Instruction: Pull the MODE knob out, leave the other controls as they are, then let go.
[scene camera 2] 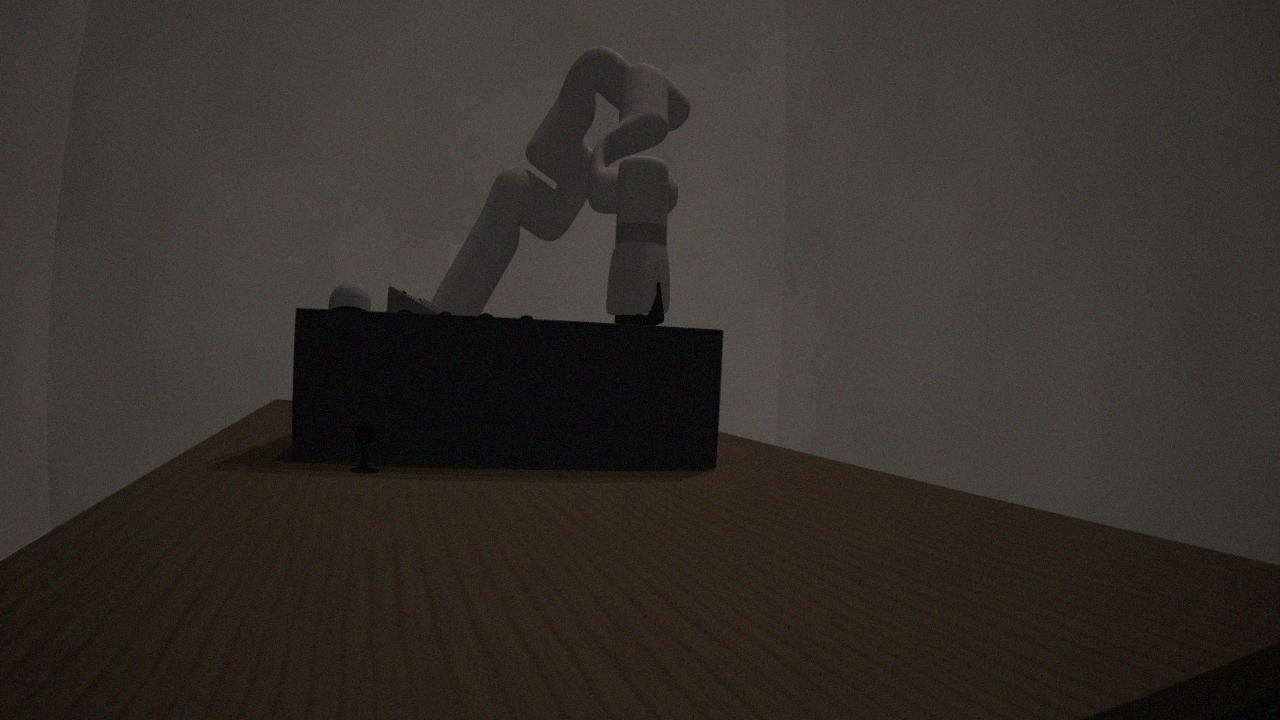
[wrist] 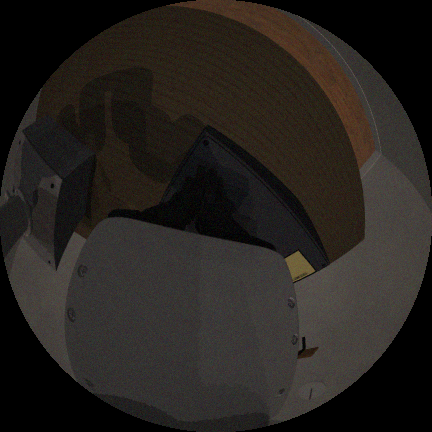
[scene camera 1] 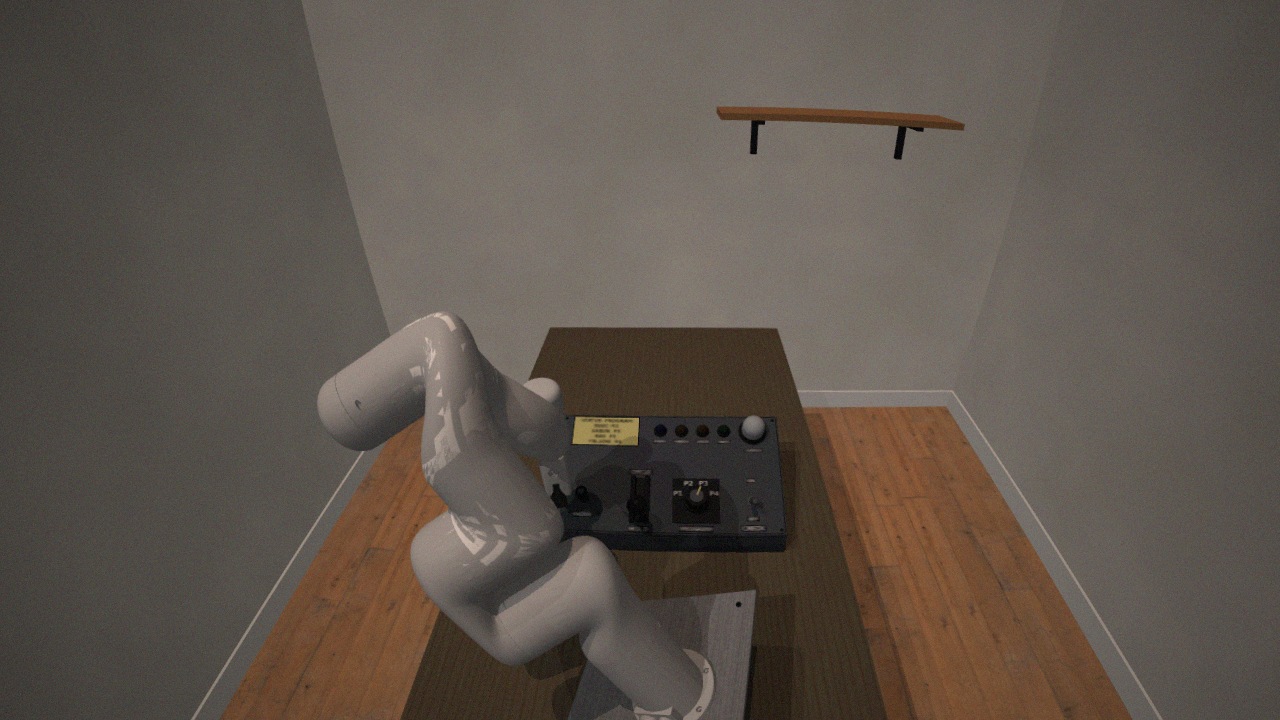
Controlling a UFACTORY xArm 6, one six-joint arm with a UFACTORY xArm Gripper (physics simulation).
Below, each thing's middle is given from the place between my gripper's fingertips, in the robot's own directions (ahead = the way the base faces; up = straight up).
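The dark control panel (scene camera 2: 399, 387): 170 mm ahead of my hand, 190 mm to the right of it, 20 mm below it.
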